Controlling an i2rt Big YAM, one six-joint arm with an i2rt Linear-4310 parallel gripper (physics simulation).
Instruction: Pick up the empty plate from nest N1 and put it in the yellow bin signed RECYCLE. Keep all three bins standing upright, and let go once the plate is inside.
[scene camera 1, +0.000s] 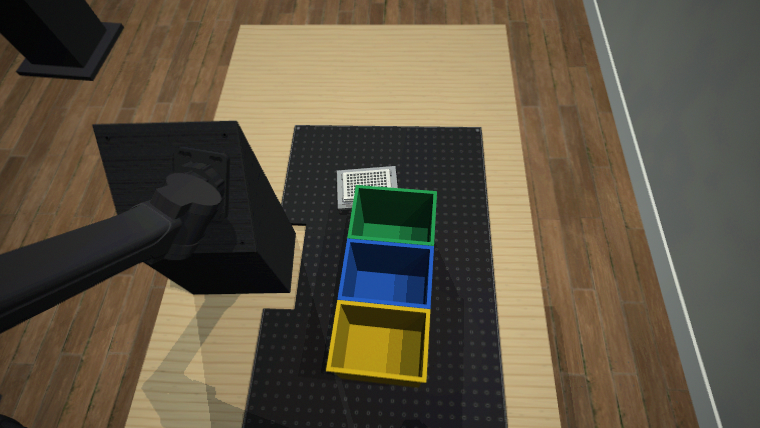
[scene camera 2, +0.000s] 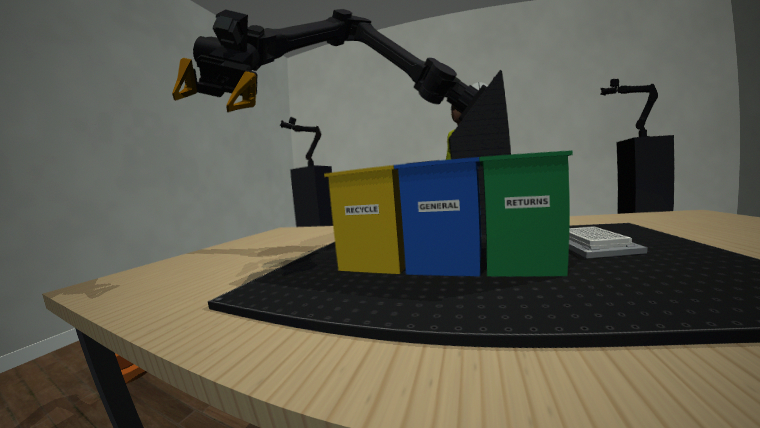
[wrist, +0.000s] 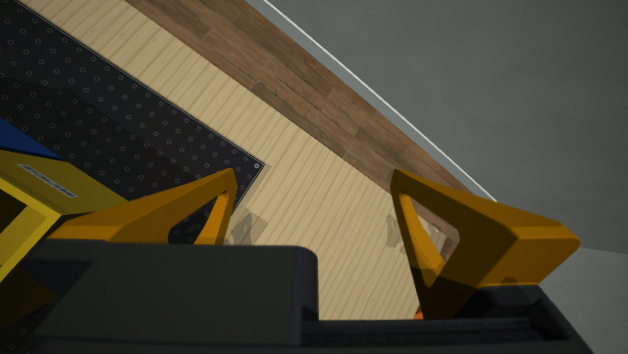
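Scene camera 1 shows a green returns bin, but my gripper is out of frame in scene camera 1. In scene camera 2 you'd see my gripper and the green returns bin together. The wrist view shows my gripper, while the green returns bin is out of frame in the wrist view. On the green returns bin, (scene camera 1: 429, 232) and (scene camera 2: 527, 208) are the same spot. And on my gripper, (scene camera 2: 242, 67) is the same spot as (wrist: 118, 277).
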